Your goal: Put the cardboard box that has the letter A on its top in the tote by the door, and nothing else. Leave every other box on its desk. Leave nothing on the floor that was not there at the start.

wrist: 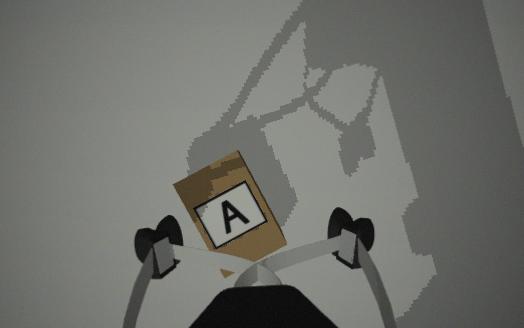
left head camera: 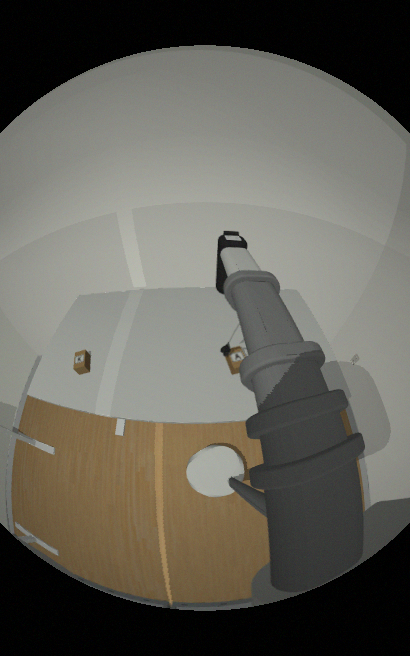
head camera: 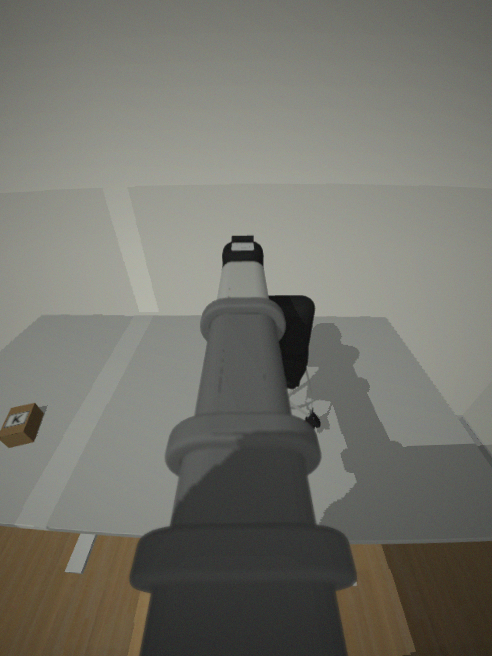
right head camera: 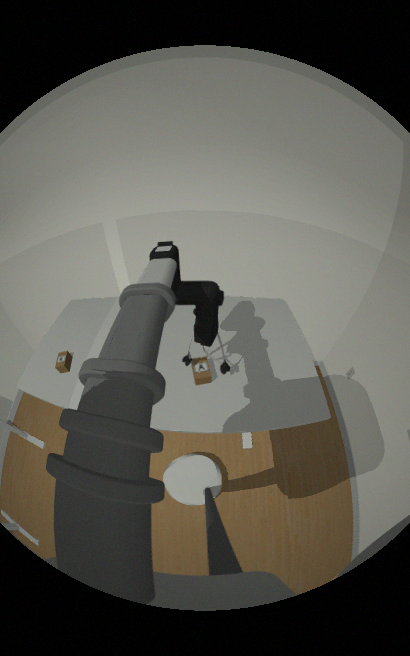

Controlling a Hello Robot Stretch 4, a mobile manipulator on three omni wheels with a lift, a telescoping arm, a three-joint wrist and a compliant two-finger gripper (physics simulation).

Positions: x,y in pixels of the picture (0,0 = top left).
Scene:
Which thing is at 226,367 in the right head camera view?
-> My gripper.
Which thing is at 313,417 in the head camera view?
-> My gripper.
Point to a cardboard box with letter A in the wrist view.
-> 223,199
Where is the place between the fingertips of my gripper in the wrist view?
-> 255,230

